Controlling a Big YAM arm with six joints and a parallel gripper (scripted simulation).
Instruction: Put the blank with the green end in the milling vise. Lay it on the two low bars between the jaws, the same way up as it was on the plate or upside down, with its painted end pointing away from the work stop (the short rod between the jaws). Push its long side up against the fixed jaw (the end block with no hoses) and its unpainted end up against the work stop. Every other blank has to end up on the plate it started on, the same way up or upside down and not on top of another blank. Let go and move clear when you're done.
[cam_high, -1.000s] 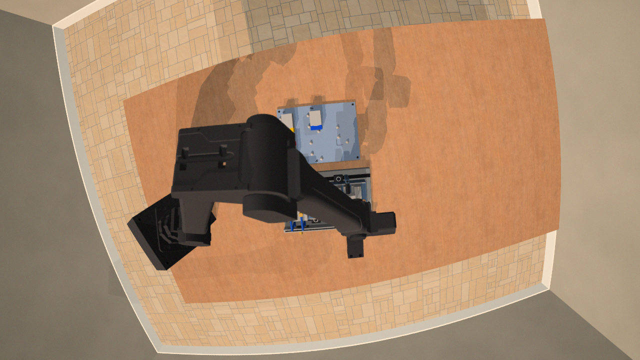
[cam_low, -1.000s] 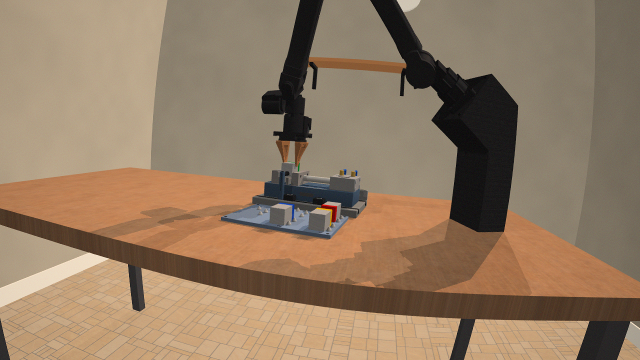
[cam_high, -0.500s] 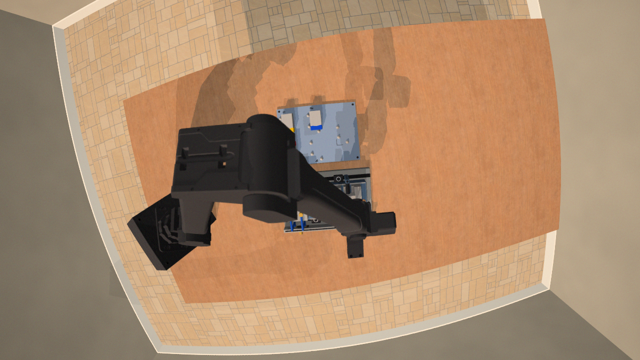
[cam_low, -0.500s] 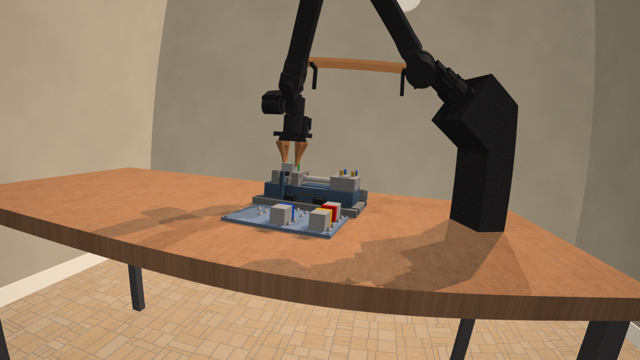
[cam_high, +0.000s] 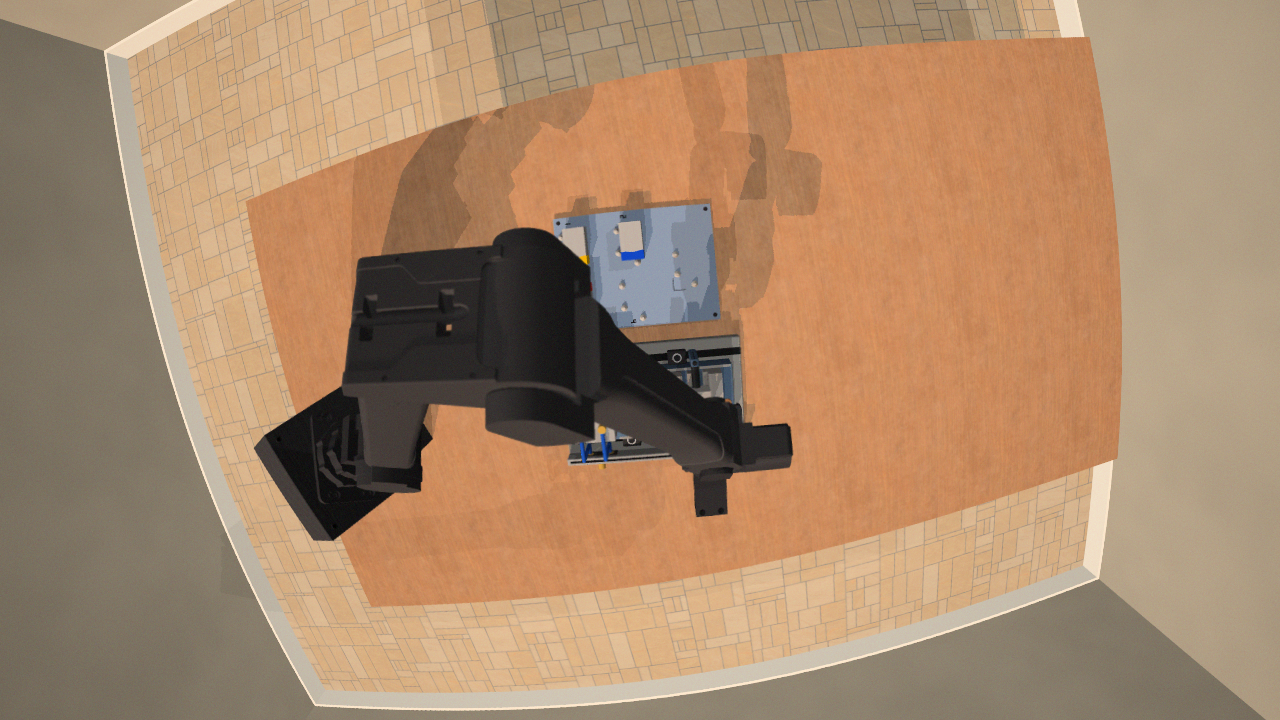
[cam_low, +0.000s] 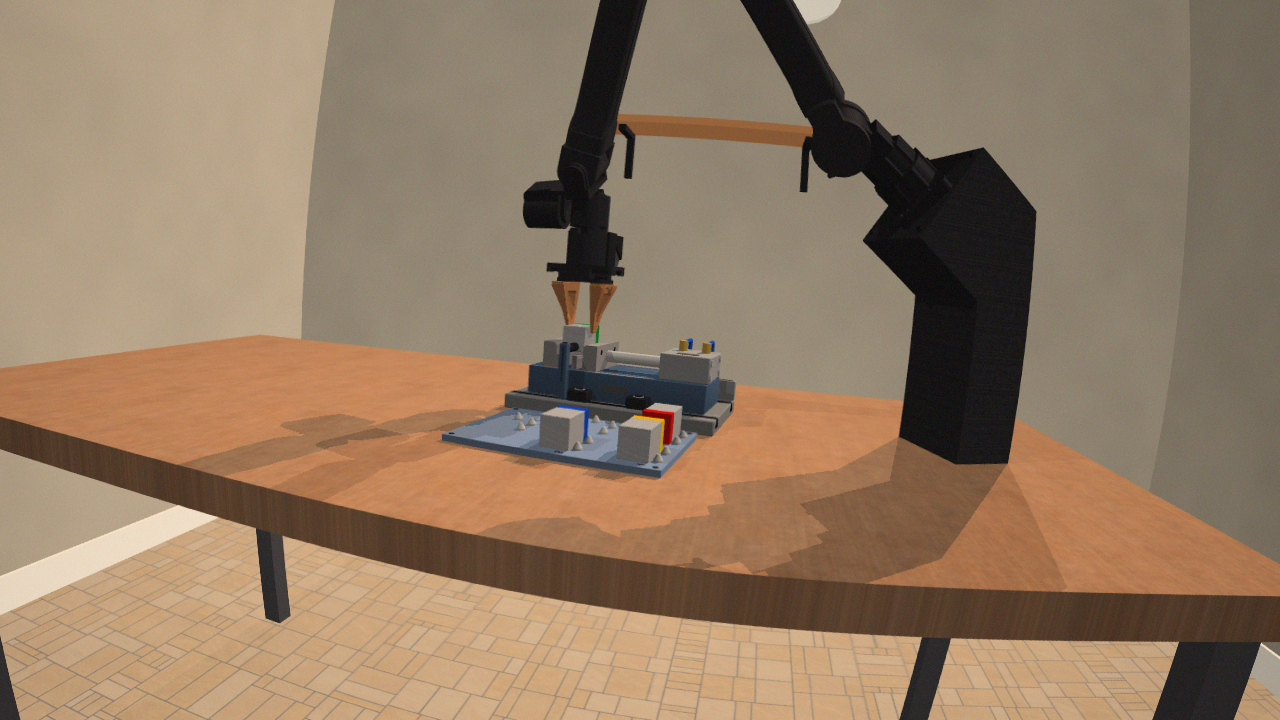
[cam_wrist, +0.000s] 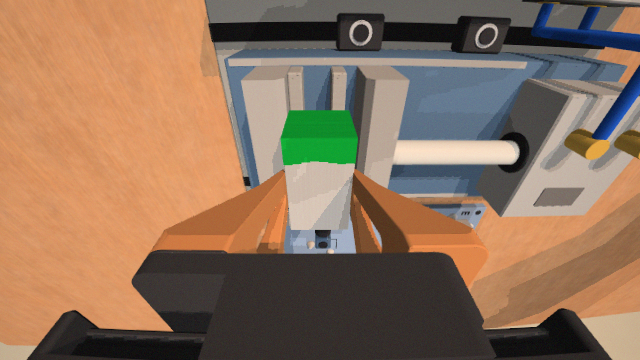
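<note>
My hand is 2 cm above the green-ended blank. The rest, counted from my hand: moving jaw 4 cm below, 3 cm behind, 1 cm to the right; pale rod 8 cm behind, 4 cm below, 3 cm to the right; fixed jaw 4 cm below, 3 cm ahead, 1 cm to the left.
</note>
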